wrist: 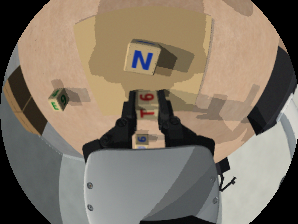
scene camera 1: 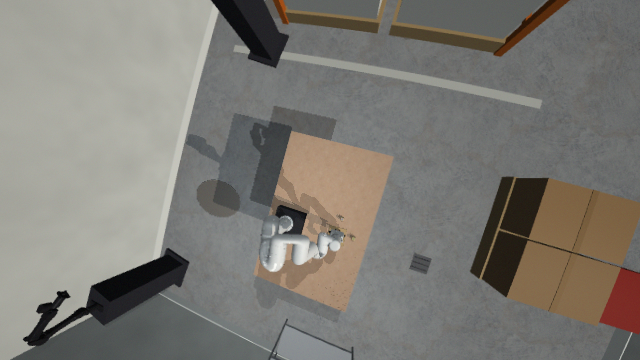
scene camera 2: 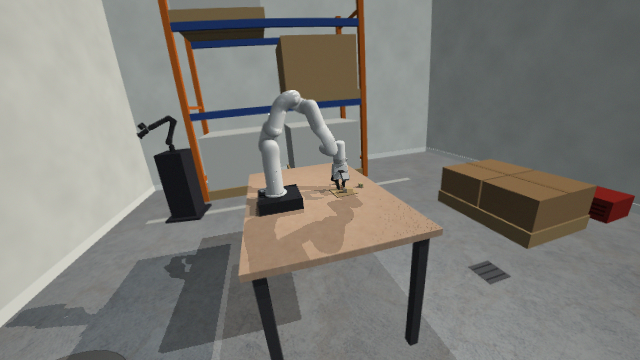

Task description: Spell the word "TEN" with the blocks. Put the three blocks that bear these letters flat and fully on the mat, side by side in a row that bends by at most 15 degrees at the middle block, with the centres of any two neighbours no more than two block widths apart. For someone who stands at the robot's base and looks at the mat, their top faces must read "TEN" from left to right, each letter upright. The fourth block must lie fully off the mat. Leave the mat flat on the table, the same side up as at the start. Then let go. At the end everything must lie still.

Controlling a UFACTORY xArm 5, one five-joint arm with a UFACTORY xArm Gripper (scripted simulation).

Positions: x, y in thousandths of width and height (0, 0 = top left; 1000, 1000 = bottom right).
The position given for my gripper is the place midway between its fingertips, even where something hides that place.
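Observation:
Looking through the wrist view, I can see a block (wrist: 478, 257), and my own gripper (wrist: 492, 444) is visible as well.

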